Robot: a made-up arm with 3 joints. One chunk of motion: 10 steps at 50 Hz.
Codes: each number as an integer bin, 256 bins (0 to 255) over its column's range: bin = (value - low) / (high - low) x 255, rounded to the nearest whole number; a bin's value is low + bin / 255 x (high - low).
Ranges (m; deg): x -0.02..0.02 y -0.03..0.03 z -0.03..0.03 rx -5..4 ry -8..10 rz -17..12
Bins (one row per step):
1: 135 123 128 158 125 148
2: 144 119 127 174 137 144
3: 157 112 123 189 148 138
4: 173 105 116 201 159 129
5: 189 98 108 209 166 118
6: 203 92 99 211 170 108
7: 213 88 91 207 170 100
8: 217 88 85 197 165 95
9: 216 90 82 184 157 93
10: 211 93 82 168 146 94
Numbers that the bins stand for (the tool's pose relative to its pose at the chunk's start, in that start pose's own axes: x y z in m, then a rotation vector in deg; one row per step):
1: 0.0012 -0.0011 0.0001 0.58 0.82 -0.17
2: 0.0026 -0.0020 -0.0001 1.14 1.67 -0.62
3: 0.0046 -0.0036 -0.0011 1.67 2.45 -1.31
4: 0.0071 -0.0053 -0.0027 2.09 3.22 -2.33
5: 0.0096 -0.0069 -0.0046 2.38 3.72 -3.58
6: 0.0118 -0.0084 -0.0067 2.45 4.00 -4.72
7: 0.0134 -0.0093 -0.0086 2.31 4.00 -5.63
8: 0.0140 -0.0093 -0.0100 1.95 3.65 -6.20
9: 0.0139 -0.0088 -0.0107 1.49 3.08 -6.42
10: 0.0131 -0.0081 -0.0107 0.93 2.31 -6.31

